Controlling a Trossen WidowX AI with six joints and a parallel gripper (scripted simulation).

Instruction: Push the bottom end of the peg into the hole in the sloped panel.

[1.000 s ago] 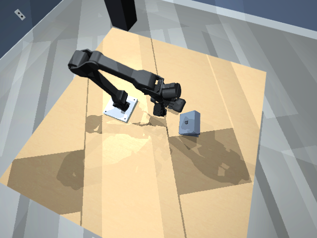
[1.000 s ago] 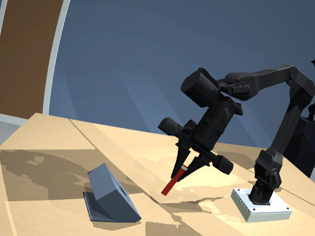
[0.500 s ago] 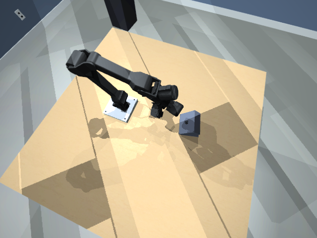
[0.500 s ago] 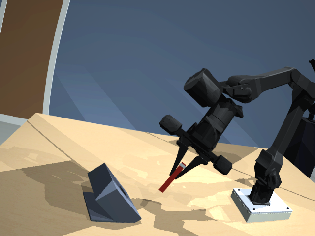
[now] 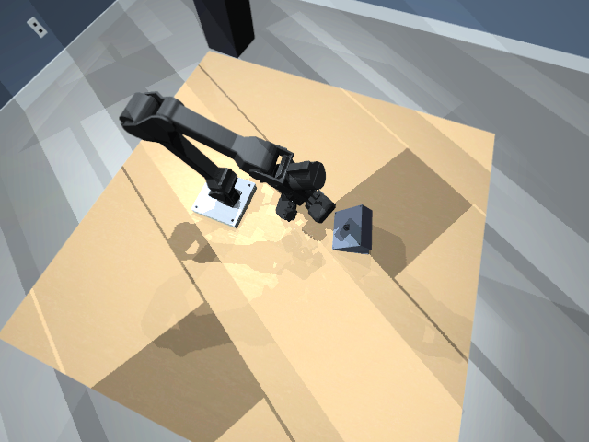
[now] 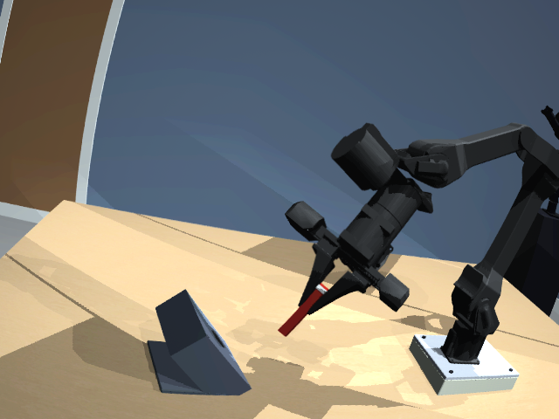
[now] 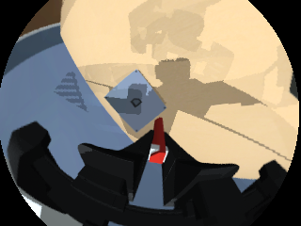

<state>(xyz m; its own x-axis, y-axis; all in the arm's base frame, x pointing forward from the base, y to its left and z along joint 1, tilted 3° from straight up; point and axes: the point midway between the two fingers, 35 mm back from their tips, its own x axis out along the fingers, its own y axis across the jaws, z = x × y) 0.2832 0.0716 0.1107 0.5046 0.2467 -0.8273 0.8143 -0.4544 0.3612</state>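
The sloped panel is 120 mm ahead of my gripper tip and 90 mm below it. The rest, counted from my gripper tip: red peg (10 mm behind, 10 mm above).
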